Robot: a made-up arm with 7 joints. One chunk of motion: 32 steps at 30 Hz.
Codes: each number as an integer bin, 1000 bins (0 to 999) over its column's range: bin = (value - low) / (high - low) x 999, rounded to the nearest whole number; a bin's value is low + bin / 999 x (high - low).
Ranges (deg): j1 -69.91..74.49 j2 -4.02..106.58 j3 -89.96..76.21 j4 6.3..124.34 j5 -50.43..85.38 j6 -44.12..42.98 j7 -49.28..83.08
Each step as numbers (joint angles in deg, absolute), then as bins.
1 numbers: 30.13 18.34 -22.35 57.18 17.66 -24.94 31.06
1 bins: 692 202 406 431 501 220 606
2 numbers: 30.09 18.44 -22.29 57.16 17.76 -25.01 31.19
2 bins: 692 203 407 430 502 219 607
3 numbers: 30.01 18.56 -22.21 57.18 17.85 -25.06 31.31
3 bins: 691 204 407 431 502 219 608
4 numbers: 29.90 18.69 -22.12 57.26 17.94 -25.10 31.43
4 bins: 691 205 408 431 503 218 609
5 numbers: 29.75 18.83 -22.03 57.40 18.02 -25.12 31.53
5 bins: 689 206 408 432 504 218 610
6 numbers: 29.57 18.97 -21.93 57.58 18.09 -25.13 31.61
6 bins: 688 208 409 434 504 218 611
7 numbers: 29.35 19.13 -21.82 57.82 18.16 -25.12 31.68
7 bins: 687 209 410 436 505 218 611
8 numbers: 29.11 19.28 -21.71 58.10 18.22 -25.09 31.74
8 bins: 685 210 410 438 505 218 612
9 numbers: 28.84 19.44 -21.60 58.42 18.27 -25.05 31.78
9 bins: 683 212 411 441 505 219 612
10 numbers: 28.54 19.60 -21.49 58.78 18.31 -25.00 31.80
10 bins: 681 213 412 444 506 219 612
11 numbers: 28.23 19.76 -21.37 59.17 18.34 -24.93 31.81
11 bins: 679 215 412 447 506 220 612
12 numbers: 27.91 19.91 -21.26 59.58 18.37 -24.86 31.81
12 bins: 677 216 413 451 506 221 612
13 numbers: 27.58 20.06 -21.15 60.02 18.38 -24.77 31.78
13 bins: 674 218 414 455 506 222 612
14 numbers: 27.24 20.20 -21.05 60.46 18.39 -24.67 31.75
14 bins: 672 219 414 458 506 223 612
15 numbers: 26.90 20.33 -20.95 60.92 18.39 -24.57 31.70
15 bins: 670 220 415 462 506 224 611
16 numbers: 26.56 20.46 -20.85 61.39 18.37 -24.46 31.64
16 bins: 667 221 415 466 506 225 611
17 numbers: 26.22 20.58 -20.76 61.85 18.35 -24.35 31.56
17 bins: 665 222 416 470 506 227 610
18 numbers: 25.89 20.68 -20.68 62.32 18.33 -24.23 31.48
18 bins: 663 223 417 474 506 228 610
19 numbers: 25.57 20.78 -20.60 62.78 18.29 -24.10 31.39
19 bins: 661 224 417 478 505 230 609
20 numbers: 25.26 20.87 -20.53 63.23 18.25 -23.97 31.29
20 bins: 658 225 417 482 505 231 608
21 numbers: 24.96 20.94 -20.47 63.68 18.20 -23.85 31.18
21 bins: 656 225 418 486 505 232 607
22 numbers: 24.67 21.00 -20.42 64.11 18.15 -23.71 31.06
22 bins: 654 226 418 489 504 234 606
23 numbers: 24.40 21.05 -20.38 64.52 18.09 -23.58 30.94
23 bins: 652 226 418 493 504 236 605
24 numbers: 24.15 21.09 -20.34 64.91 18.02 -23.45 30.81
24 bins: 651 227 419 496 504 237 604
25 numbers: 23.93 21.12 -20.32 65.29 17.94 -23.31 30.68
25 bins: 649 227 419 499 503 239 604
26 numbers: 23.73 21.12 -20.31 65.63 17.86 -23.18 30.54
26 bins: 648 227 419 502 502 240 602
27 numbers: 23.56 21.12 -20.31 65.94 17.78 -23.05 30.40
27 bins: 647 227 419 505 502 242 601
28 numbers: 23.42 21.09 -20.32 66.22 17.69 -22.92 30.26
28 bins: 646 227 419 507 501 243 600
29 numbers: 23.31 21.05 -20.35 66.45 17.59 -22.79 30.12
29 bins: 645 226 418 509 500 245 599
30 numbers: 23.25 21.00 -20.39 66.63 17.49 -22.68 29.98
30 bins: 645 226 418 511 500 246 598
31 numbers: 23.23 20.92 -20.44 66.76 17.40 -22.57 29.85
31 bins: 644 225 418 512 499 247 597
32 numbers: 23.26 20.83 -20.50 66.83 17.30 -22.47 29.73
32 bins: 645 224 418 512 498 248 596
